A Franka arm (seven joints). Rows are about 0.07 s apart.
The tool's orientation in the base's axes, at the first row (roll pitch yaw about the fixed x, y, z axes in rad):
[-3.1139, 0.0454, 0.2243]
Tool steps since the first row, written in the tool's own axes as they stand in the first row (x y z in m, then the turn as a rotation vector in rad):
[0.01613, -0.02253, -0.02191, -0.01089, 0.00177, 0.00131]
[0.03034, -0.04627, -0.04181, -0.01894, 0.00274, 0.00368]
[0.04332, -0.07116, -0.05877, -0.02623, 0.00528, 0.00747]
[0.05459, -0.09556, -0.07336, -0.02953, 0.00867, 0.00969]
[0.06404, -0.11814, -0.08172, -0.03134, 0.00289, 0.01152]
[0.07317, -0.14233, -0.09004, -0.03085, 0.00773, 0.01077]
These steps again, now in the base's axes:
[0.01183, 0.02518, 0.02177, -0.01028, -0.00412, -0.00086]
[0.02143, 0.05114, 0.04165, -0.01803, -0.00682, -0.00289]
[0.02942, 0.07800, 0.05869, -0.02476, -0.01085, -0.00642]
[0.03573, 0.10405, 0.07342, -0.02733, -0.01485, -0.00858]
[0.04037, 0.12802, 0.08197, -0.03046, -0.00959, -0.01016]
[0.04433, 0.15349, 0.09053, -0.02888, -0.01421, -0.00957]

